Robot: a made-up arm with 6 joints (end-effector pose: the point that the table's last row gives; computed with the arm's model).
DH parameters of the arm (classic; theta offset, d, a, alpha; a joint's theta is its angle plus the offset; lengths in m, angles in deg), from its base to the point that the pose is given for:
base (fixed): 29.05 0 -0.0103 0
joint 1: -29.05 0.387 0.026 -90
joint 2: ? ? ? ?
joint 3: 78.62 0.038 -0.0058 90
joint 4: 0 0.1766 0.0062 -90
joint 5: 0 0.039 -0.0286 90
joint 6: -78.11 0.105 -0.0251 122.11
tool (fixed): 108.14 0.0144 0 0
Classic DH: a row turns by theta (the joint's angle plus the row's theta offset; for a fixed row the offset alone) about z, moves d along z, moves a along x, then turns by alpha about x.
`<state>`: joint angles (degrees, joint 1 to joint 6).
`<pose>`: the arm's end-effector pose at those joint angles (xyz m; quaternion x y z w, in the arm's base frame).
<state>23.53 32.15 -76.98 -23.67 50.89 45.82</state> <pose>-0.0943 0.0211 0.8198 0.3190 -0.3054 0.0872 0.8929</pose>
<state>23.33 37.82 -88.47 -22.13 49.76 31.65</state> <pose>-0.0906 0.0319 0.8705 0.2277 -0.3530 0.1375 0.8970</pose>
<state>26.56 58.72 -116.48 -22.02 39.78 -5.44</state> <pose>-0.0208 0.0817 0.9793 -0.0665 -0.4692 0.2263 0.8510</pose>
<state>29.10 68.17 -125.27 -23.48 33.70 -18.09</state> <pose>0.0274 0.1142 1.0014 -0.1784 -0.5020 0.2398 0.8116</pose>
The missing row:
joint 2: 6.39 0 -0.4045 0
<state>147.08 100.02 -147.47 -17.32 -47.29 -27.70</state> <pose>-0.2611 0.0061 0.9906 0.6895 -0.6153 0.3715 0.0894</pose>
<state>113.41 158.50 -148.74 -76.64 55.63 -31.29</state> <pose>-0.2618 0.6125 0.3963 -0.6587 -0.3391 0.6108 0.2793</pose>
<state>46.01 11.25 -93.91 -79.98 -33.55 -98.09</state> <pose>-0.2958 -0.1615 0.7631 -0.7504 -0.4378 -0.4887 0.0803</pose>
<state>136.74 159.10 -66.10 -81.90 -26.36 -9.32</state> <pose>-0.3682 0.1672 0.2417 0.2644 0.0493 -0.8572 0.4391</pose>
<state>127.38 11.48 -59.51 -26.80 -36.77 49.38</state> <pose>0.0707 -0.3036 0.7323 -0.7731 0.2587 -0.5701 0.1023</pose>
